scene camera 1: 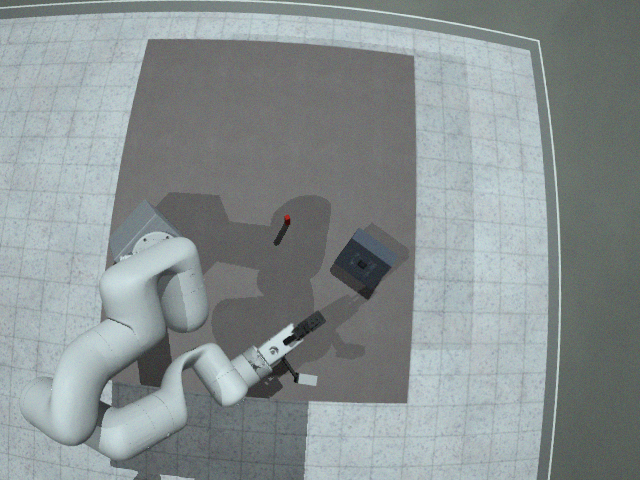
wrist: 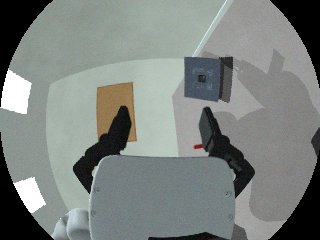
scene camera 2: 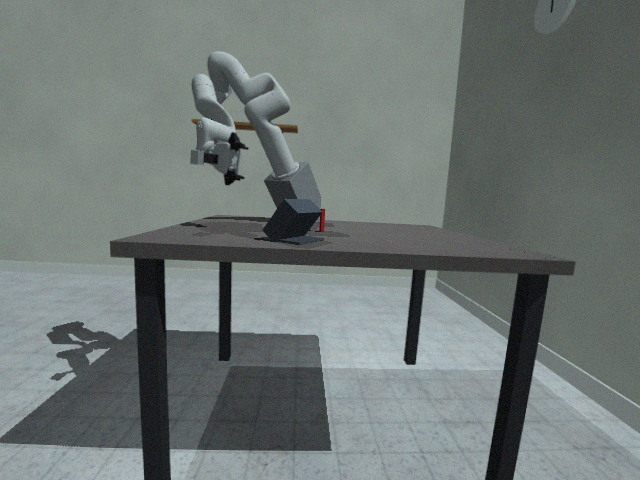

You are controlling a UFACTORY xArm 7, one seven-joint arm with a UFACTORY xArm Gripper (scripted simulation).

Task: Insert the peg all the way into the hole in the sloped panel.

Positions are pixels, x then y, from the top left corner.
Labels:
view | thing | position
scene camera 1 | gripper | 318,318
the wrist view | gripper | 165,115
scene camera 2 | gripper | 242,163

